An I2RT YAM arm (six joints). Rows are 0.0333 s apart.
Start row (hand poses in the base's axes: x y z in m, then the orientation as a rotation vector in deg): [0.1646 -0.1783 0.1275 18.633 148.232 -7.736]
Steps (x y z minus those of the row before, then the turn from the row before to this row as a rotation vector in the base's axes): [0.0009 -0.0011 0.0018 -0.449 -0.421 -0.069]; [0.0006 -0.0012 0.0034 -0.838 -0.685 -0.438]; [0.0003 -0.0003 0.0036 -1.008 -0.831 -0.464]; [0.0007 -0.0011 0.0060 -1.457 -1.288 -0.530]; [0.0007 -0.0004 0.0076 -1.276 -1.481 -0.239]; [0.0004 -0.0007 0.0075 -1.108 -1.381 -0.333]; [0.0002 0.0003 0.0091 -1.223 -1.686 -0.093]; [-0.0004 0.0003 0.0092 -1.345 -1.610 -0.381]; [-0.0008 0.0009 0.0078 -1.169 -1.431 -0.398]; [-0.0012 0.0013 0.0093 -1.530 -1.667 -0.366]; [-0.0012 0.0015 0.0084 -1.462 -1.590 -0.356]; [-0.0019 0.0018 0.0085 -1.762 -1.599 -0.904]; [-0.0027 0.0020 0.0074 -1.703 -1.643 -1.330]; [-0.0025 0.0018 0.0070 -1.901 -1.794 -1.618]
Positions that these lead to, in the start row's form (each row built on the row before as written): [0.1655 -0.1794 0.1293 18.554 147.740 -8.256]; [0.1661 -0.1806 0.1327 18.805 146.878 -9.352]; [0.1664 -0.1809 0.1363 19.022 145.833 -10.635]; [0.1671 -0.1820 0.1423 19.151 144.238 -12.398]; [0.1678 -0.1824 0.1499 18.985 142.507 -13.756]; [0.1682 -0.1831 0.1574 18.999 140.889 -14.947]; [0.1684 -0.1828 0.1665 18.682 138.965 -16.089]; [0.1680 -0.1825 0.1757 18.655 137.051 -17.500]; [0.1672 -0.1816 0.1835 18.710 135.341 -18.730]; [0.1660 -0.1803 0.1928 18.574 133.307 -20.290]; [0.1648 -0.1788 0.2012 18.447 131.353 -21.759]; [0.1629 -0.1770 0.2097 18.797 129.251 -23.814]; [0.1602 -0.1750 0.2171 19.655 127.062 -25.979]; [0.1577 -0.1732 0.2241 20.733 124.609 -28.435]
